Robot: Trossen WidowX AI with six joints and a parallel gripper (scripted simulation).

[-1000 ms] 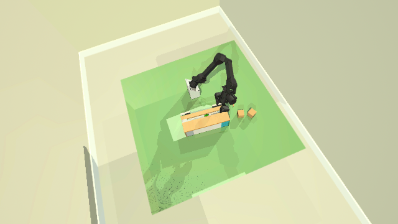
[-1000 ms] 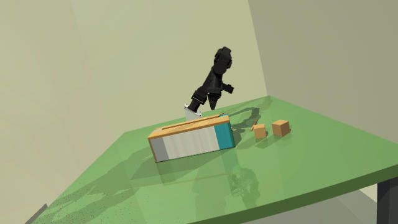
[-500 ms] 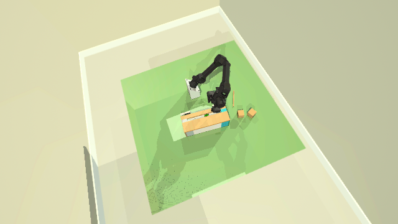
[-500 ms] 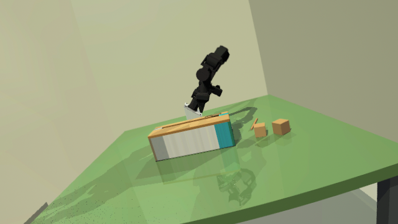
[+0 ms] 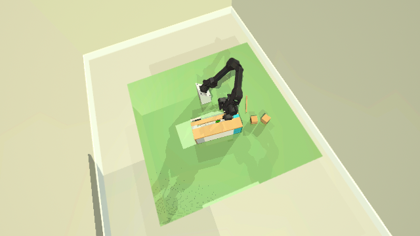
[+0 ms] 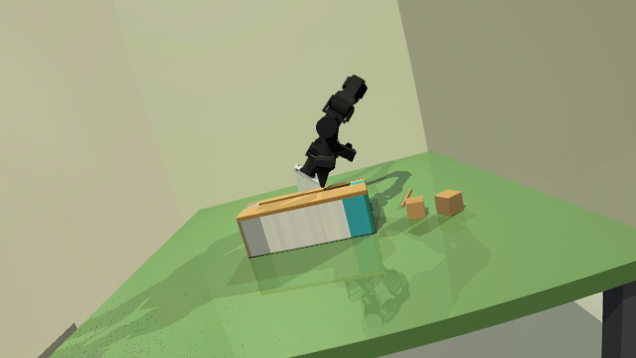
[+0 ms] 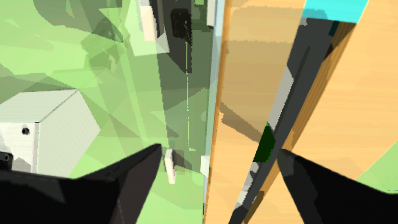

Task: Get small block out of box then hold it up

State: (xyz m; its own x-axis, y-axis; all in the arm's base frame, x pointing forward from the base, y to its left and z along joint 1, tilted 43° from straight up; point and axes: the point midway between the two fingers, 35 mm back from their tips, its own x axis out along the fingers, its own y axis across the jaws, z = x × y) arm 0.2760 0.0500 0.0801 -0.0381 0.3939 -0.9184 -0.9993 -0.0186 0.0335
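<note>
The small green block is 4 cm ahead of my gripper tip, 4 cm to the right of it and 5 cm below it. Also, from my gripper tip: thin wooden stick: 9 cm behind, 26 cm to the left, 13 cm below; box: 3 cm ahead, 7 cm to the right, 8 cm below.
</note>
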